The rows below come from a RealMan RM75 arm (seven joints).
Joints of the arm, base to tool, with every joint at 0 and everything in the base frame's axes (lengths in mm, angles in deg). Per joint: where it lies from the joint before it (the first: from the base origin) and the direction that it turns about. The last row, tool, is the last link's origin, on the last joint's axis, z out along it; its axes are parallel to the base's.
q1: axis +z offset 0 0 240.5
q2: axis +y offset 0 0 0
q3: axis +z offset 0 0 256
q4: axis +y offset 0 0 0
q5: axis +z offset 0 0 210
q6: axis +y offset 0 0 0
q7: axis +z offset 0 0 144
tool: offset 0 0 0
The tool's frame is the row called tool.
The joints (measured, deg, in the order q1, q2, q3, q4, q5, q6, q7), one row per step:
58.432 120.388 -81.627 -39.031 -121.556 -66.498 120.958
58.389 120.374 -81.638 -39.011 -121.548 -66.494 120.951
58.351 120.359 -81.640 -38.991 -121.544 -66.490 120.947
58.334 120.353 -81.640 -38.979 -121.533 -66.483 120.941
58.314 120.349 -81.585 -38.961 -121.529 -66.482 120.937
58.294 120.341 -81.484 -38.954 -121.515 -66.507 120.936
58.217 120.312 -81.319 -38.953 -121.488 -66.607 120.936
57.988 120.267 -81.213 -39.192 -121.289 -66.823 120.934
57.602 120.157 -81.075 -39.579 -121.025 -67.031 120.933
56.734 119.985 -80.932 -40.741 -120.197 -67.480 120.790
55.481 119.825 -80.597 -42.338 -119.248 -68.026 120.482
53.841 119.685 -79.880 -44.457 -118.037 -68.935 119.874
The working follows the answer.
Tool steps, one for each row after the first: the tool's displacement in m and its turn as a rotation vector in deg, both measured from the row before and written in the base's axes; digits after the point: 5 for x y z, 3 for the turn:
0.00042 -0.00004 0.00004 0.001 -0.015 -0.050
0.00039 0.00000 0.00007 0.007 -0.012 -0.051
0.00016 0.00000 0.00002 0.005 0.004 -0.024
0.00018 0.00007 0.00011 0.021 0.036 -0.060
0.00010 0.00012 0.00023 0.023 0.076 -0.083
0.00049 0.00006 0.00049 -0.003 0.112 -0.179
0.00026 -0.00031 0.00080 -0.061 0.283 -0.157
0.00073 -0.00004 0.00154 0.066 0.384 -0.221
-0.00026 -0.00054 0.00311 0.104 1.082 -0.080
0.00016 -0.00077 0.00424 0.256 1.433 -0.040
-0.00003 -0.00131 0.00601 0.285 2.000 0.092

Tool pose at each row, in the base's axes (x y z in m, rotation vector in deg; rounded; the steps above come from the unrounded poses):
0.09335 0.40003 -0.09772 -170.747 29.385 -4.664
0.09377 0.40000 -0.09768 -170.731 29.457 -4.690
0.09416 0.39999 -0.09761 -170.710 29.531 -4.710
0.09432 0.40000 -0.09759 -170.700 29.567 -4.706
0.09450 0.40007 -0.09748 -170.672 29.659 -4.652
0.09460 0.40018 -0.09725 -170.645 29.788 -4.540
0.09508 0.40025 -0.09676 -170.627 30.068 -4.391
0.09534 0.39993 -0.09596 -170.703 30.342 -4.002
0.09607 0.39989 -0.09441 -170.657 30.708 -3.431
0.09581 0.39935 -0.09130 -170.732 30.937 -1.799
0.09597 0.39858 -0.08706 -170.713 31.121 0.402
0.09595 0.39727 -0.08105 -170.752 31.163 3.468

